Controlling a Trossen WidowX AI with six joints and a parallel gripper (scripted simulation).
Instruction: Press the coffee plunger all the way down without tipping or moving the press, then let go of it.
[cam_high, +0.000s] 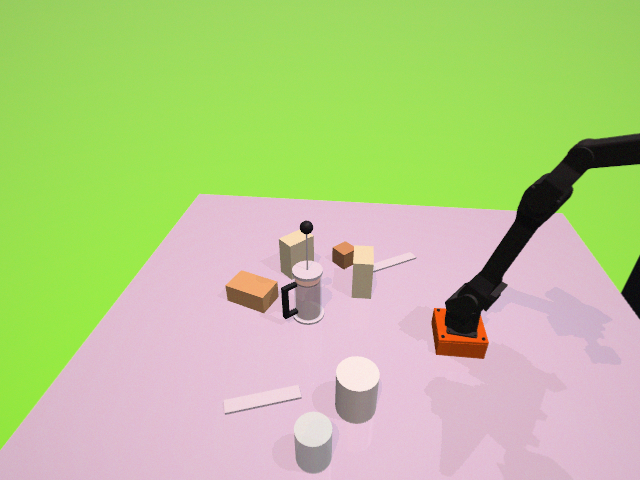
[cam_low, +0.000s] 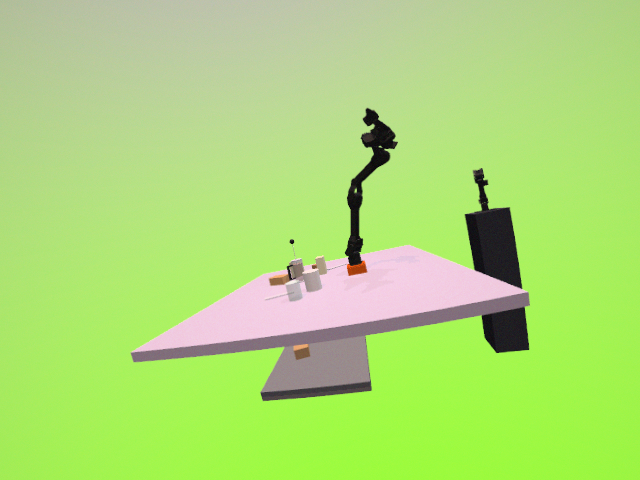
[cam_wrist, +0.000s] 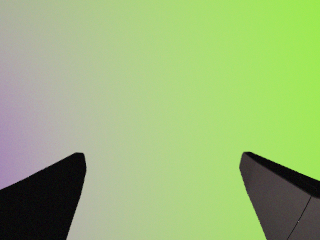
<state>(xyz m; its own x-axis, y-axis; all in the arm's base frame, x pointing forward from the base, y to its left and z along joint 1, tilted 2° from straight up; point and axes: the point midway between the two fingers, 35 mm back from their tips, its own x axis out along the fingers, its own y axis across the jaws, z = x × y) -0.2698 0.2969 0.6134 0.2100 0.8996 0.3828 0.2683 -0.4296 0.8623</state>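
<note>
The coffee press is 610 mm ahead of my gripper tip, 560 mm below it and 310 mm to the right of it. From my gripper tip the other things lie so: small orange cube: 660 mm below, 560 mm to the right, 560 mm ahead.
</note>
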